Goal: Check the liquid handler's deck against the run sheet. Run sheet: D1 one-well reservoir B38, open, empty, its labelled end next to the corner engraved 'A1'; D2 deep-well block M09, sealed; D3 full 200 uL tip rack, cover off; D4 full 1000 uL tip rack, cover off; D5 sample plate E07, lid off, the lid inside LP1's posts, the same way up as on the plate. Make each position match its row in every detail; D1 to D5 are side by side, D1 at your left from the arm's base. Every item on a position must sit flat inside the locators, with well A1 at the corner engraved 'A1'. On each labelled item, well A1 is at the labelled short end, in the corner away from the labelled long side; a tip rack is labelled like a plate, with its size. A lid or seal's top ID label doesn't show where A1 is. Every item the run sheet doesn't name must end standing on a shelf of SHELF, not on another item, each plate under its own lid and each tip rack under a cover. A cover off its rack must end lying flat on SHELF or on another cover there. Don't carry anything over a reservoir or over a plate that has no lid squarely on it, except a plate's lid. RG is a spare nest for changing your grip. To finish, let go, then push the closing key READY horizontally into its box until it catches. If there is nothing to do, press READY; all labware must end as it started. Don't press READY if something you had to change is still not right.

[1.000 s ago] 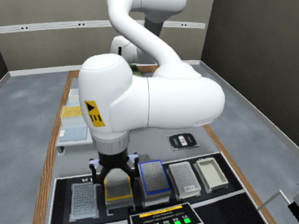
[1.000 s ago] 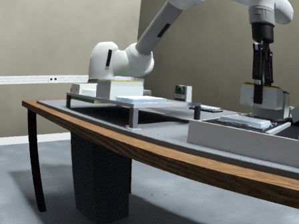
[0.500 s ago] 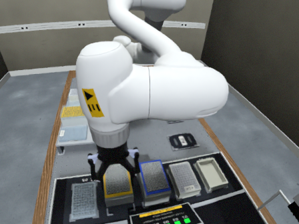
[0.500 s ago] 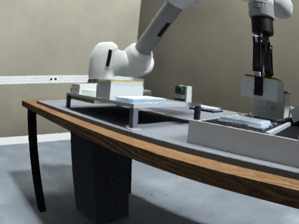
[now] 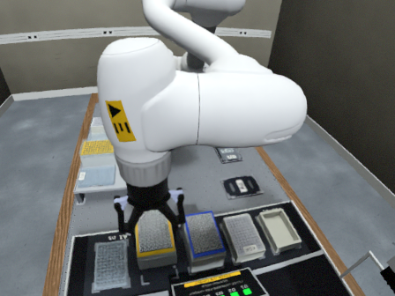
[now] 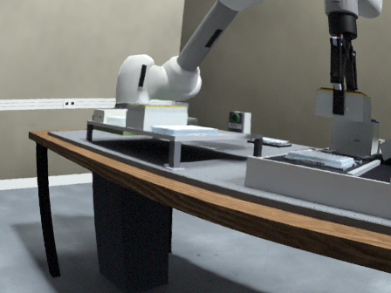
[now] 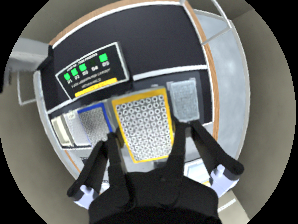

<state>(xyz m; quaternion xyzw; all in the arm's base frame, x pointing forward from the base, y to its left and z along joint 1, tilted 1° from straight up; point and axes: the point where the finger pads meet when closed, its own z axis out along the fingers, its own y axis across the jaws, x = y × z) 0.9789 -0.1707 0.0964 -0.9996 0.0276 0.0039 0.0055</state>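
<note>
My gripper is now 12 cm to the right of the blue-rimmed tip rack and 5 cm above it. Round my hand: deep-well block: 25 cm to the left, 10 cm below, 1 cm ahead; then yellow-rimmed tip rack: 1 cm to the right, 1 cm behind, 1 cm above; then clear sample plate: 12 cm to the right, 12 cm below, 1 cm behind.
</note>
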